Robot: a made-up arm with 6 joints. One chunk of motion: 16 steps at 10 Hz.
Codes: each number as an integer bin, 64 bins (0 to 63) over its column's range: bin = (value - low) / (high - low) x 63, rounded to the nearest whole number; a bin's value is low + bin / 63 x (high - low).
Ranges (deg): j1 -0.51..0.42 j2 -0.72..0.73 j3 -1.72..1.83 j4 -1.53..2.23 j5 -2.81..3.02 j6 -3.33..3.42
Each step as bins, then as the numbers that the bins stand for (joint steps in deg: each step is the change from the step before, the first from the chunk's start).
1 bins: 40 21 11 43 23 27
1 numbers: 0.080 -0.237 -1.100 1.036 -0.682 -0.437
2 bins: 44 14 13 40 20 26
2 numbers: 0.140 -0.398 -0.987 0.857 -0.959 -0.544
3 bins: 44 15 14 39 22 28
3 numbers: 0.140 -0.375 -0.931 0.798 -0.774 -0.330
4 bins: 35 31 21 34 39 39
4 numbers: 0.007 -0.007 -0.537 0.499 0.799 0.849
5 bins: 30 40 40 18 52 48
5 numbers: -0.067 0.201 0.534 -0.456 2.002 1.813
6 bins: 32 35 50 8 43 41
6 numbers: -0.038 0.086 1.097 -1.053 1.169 1.063
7 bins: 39 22 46 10 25 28
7 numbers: 0.066 -0.214 0.872 -0.933 -0.497 -0.330
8 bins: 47 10 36 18 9 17
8 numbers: 0.184 -0.490 0.309 -0.456 -1.977 -1.509
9 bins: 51 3 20 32 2 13
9 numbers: 0.243 -0.651 -0.593 0.380 -2.625 -1.937
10 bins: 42 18 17 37 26 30
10 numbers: 0.110 -0.306 -0.762 0.678 -0.404 -0.116
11 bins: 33 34 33 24 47 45
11 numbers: -0.023 0.063 0.140 -0.098 1.539 1.491
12 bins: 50 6 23 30 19 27
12 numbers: 0.228 -0.582 -0.424 0.260 -1.052 -0.437
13 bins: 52 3 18 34 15 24
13 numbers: 0.258 -0.651 -0.706 0.499 -1.422 -0.759
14 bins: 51 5 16 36 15 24
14 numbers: 0.243 -0.605 -0.818 0.619 -1.422 -0.759
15 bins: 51 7 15 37 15 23
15 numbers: 0.243 -0.559 -0.875 0.678 -1.422 -0.866
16 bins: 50 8 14 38 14 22
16 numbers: 0.228 -0.536 -0.931 0.738 -1.514 -0.973
